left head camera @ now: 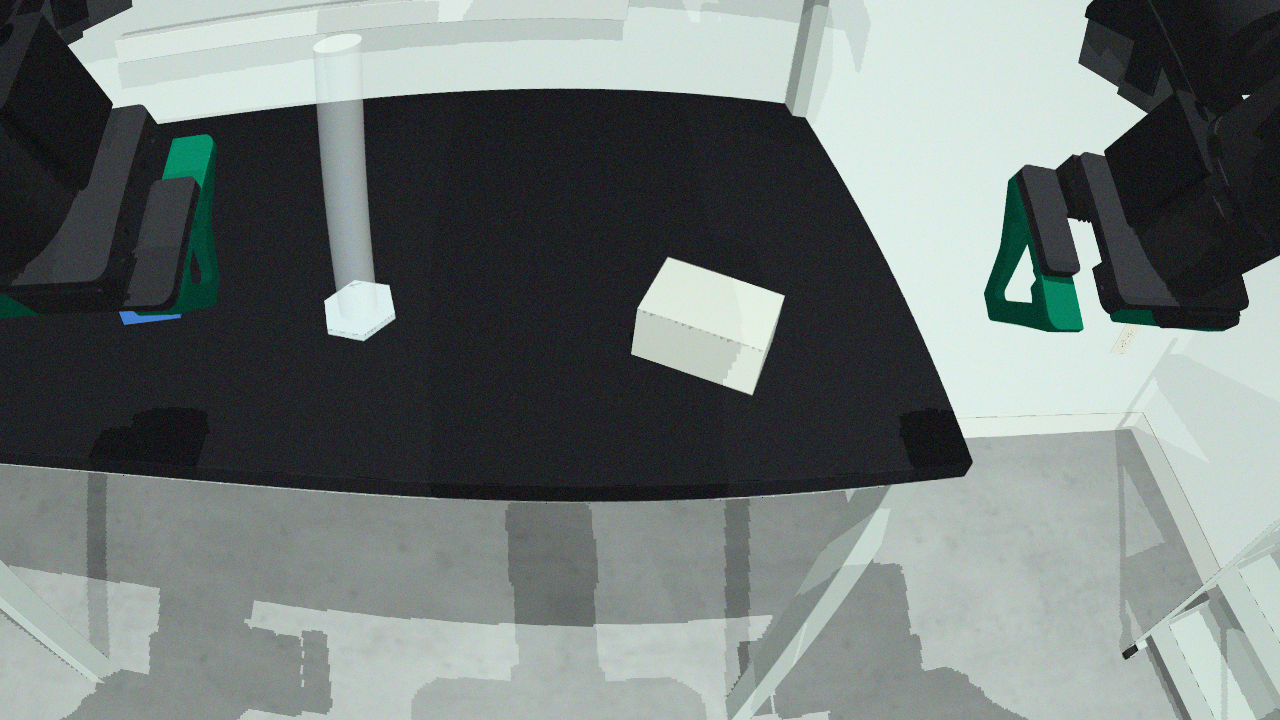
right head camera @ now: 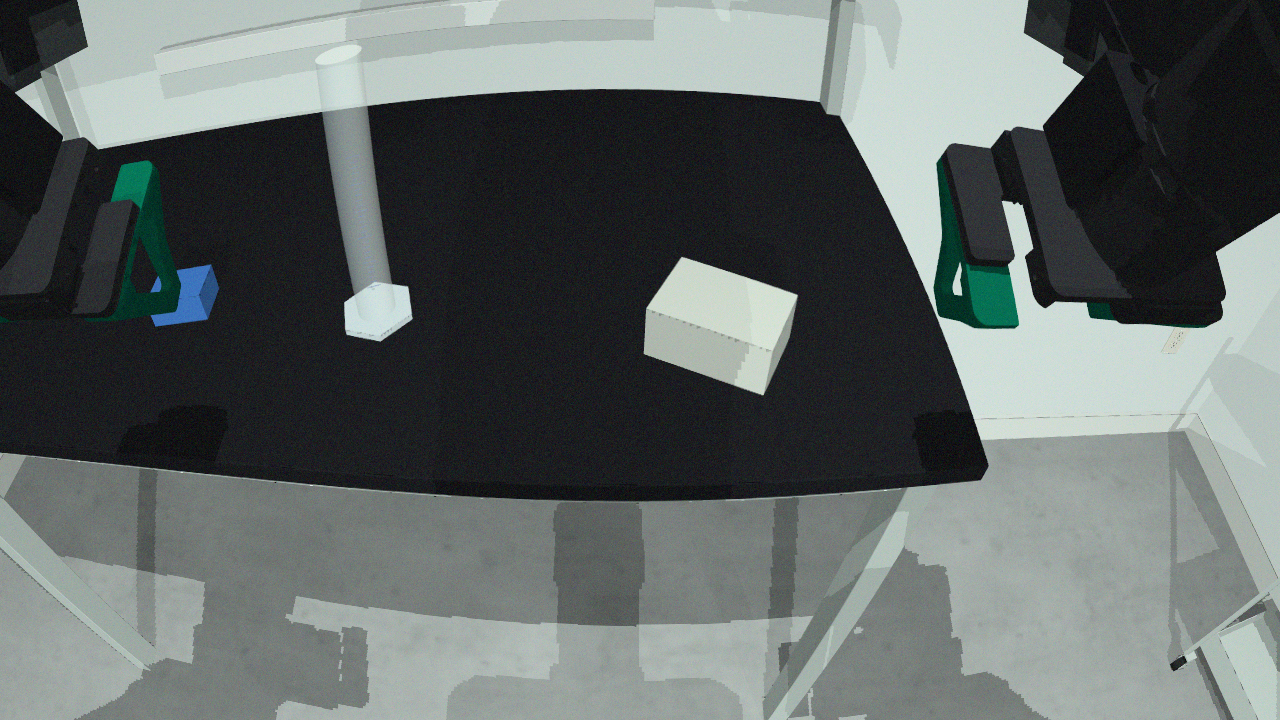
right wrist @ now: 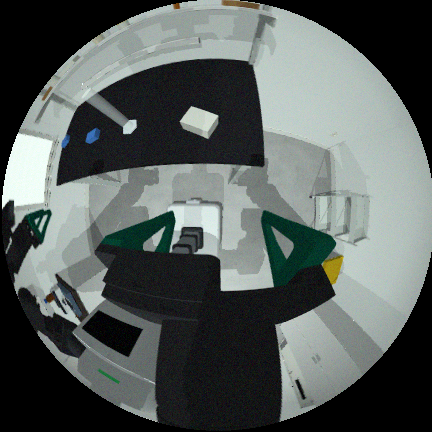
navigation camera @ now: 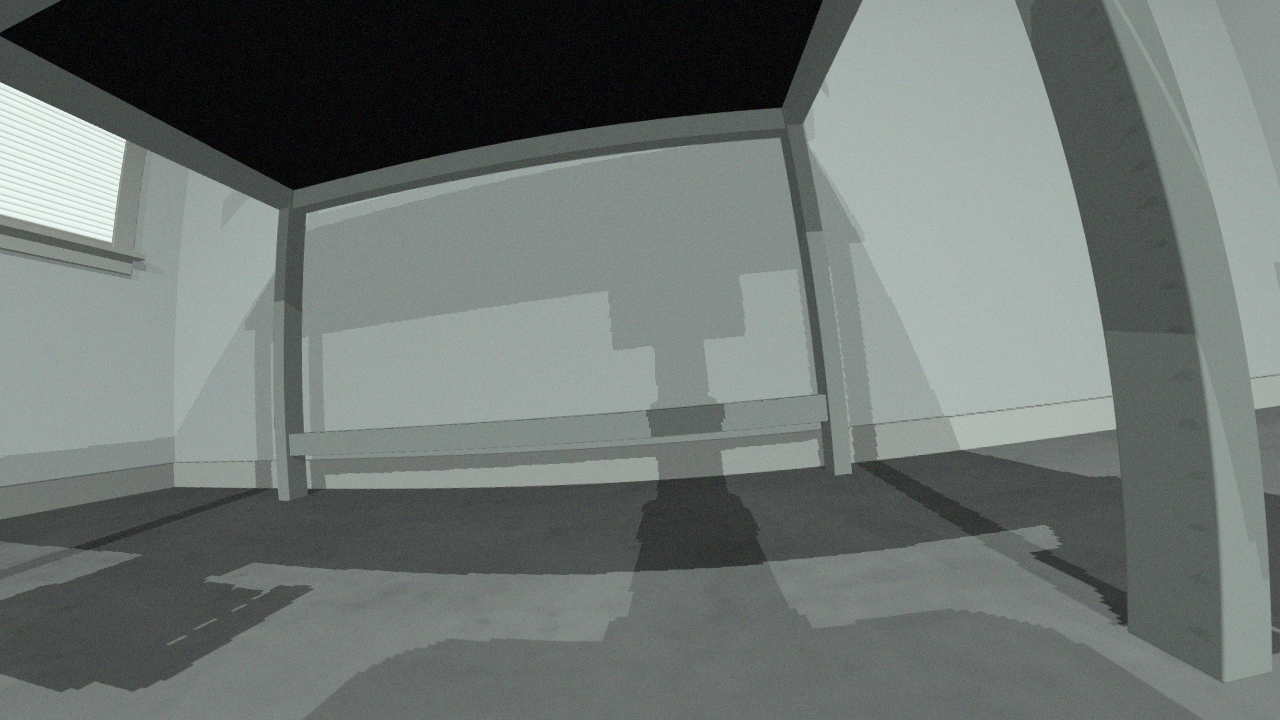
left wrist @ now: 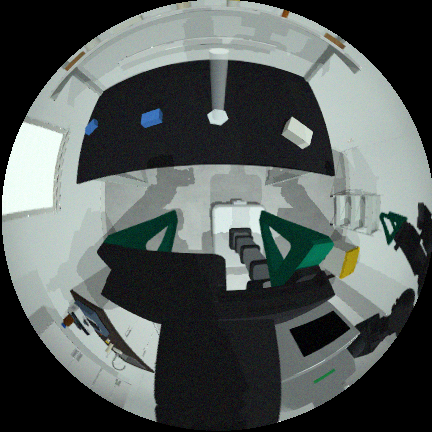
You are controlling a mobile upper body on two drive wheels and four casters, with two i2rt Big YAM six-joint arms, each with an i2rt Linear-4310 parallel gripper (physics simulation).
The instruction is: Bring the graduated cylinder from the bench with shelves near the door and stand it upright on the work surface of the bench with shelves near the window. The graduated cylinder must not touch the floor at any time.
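Frame: origin at the left arm's base, x left, y back, z up, level; centimetres.
Seen in the pictures: left gripper, fingertip midpoint: (left head camera: 138, 295) (right head camera: 114, 302) (right wrist: 46, 210) (left wrist: 217, 214); right gripper, fingertip midpoint: (left head camera: 1054, 308) (right head camera: 1019, 303) (right wrist: 217, 214) (left wrist: 384, 213).
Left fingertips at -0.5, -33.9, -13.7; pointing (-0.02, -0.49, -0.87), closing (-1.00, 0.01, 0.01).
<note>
Offsets run from my left fingertips to a thing's middle, as dx, dy, dz. "spot": to the spot under its first point. Level surfaces: height alone.
The clear graduated cylinder @(-0.7, -38.5, -19.8) (left head camera: 344, 179) (right head camera: 354, 179) (left wrist: 218, 82) (right wrist: 111, 111) stands upright on its white hexagonal foot on the black work surface @(dz -35.9) (left head camera: 537, 402) (right head camera: 537, 402) (left wrist: 260, 145) (right wrist: 150, 150) of a bench. A bright window (left wrist: 32, 167) (right wrist: 32, 170) shows to the left of this bench. My left gripper (left head camera: 100, 304) (right head camera: 71, 315) (left wrist: 217, 214) is open and empty, to the left of the cylinder in the head views and apart from it. My right gripper (left head camera: 1093, 317) (right head camera: 1054, 315) (right wrist: 217, 214) is open and empty, beyond the bench's right end in the head views.
A cream box @(-36.7, -33.3, -33.0) (left head camera: 707, 308) (right head camera: 720, 308) (left wrist: 298, 132) (right wrist: 199, 121) lies right of the cylinder. Blue blocks @(+29.1, -40.9, -33.9) (right head camera: 195, 295) (left wrist: 151, 118) (right wrist: 92, 135) lie left of it. In the navigation view, a bench leg @(spot: -56.4, -22.1, -109.0) (navigation camera: 1163, 402) stands close at the right and a lower crossbar (navigation camera: 537, 425) runs behind.
</note>
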